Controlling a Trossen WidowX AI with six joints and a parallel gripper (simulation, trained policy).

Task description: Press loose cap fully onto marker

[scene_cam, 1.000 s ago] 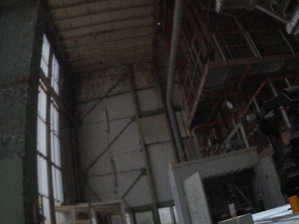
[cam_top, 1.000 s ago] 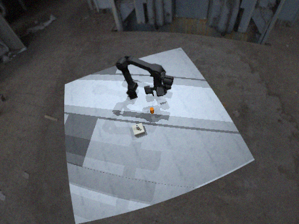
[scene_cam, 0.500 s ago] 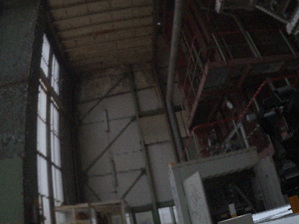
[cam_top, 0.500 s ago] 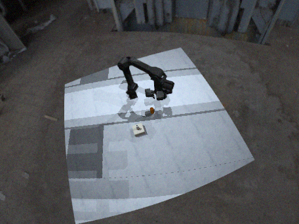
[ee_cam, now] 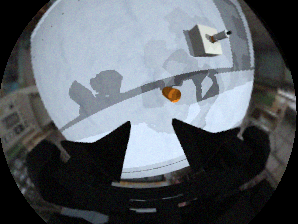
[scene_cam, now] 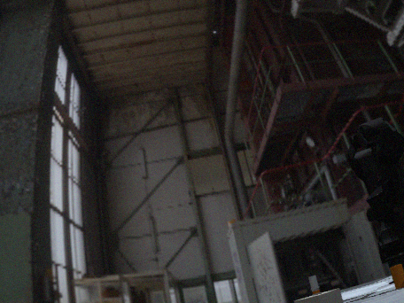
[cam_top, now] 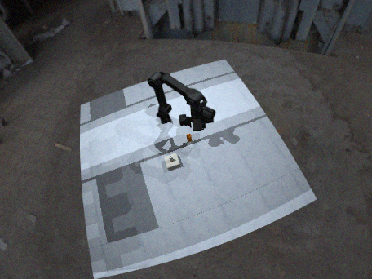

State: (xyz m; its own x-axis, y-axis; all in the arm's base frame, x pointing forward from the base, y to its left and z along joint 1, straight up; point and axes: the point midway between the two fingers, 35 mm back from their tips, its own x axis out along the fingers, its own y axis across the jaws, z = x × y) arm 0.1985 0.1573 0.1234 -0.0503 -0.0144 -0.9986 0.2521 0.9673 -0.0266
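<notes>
Right now the orange cap is 6 cm to the right of my gripper tip, 6 cm below it and 2 cm ahead of it. From my gripper tip the other things lie so: white holder block 20 cm to the right, 13 cm ahead, 7 cm below.
</notes>
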